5 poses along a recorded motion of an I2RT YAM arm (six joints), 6.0 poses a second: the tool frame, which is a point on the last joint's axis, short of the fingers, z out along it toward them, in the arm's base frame.
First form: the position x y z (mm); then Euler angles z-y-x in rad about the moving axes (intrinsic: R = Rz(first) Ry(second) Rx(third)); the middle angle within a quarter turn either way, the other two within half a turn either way.
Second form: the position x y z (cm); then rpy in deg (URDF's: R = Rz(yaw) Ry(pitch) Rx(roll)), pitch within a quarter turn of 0, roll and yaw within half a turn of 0. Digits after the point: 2 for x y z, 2 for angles.
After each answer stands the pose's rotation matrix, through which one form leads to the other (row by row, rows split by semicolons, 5 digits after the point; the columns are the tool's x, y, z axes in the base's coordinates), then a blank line. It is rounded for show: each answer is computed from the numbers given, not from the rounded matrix.
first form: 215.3 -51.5 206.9 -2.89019 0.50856 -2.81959
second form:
21.53 -5.15 20.69 -161.55 29.14 -165.60
-0.84599 -0.08673 0.52610; -0.21728 0.95712 -0.19162; -0.48692 -0.27642 -0.82855

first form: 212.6 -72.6 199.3 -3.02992 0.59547 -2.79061
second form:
21.26 -7.26 19.93 -159.89 34.12 -173.60
-0.82273 0.08700 0.56174; -0.09226 0.95468 -0.28298; -0.56090 -0.28464 -0.77741

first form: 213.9 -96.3 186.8 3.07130 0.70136 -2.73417
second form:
21.39 -9.63 18.68 -156.66 40.18 175.97
-0.76208 0.31953 0.56315; 0.05366 0.89792 -0.43688; -0.64526 -0.30272 -0.70143

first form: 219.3 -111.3 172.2 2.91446 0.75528 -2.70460
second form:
21.93 -11.13 17.22 -154.96 43.27 166.99
-0.70938 0.48668 0.50982; 0.16395 0.81743 -0.55220; -0.68549 -0.30814 -0.65966

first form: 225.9 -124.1 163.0 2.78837 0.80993 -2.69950
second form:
22.59 -12.41 16.30 -154.67 46.41 159.76
-0.64698 0.60339 0.46620; 0.23853 0.74087 -0.62786; -0.72424 -0.29501 -0.62325

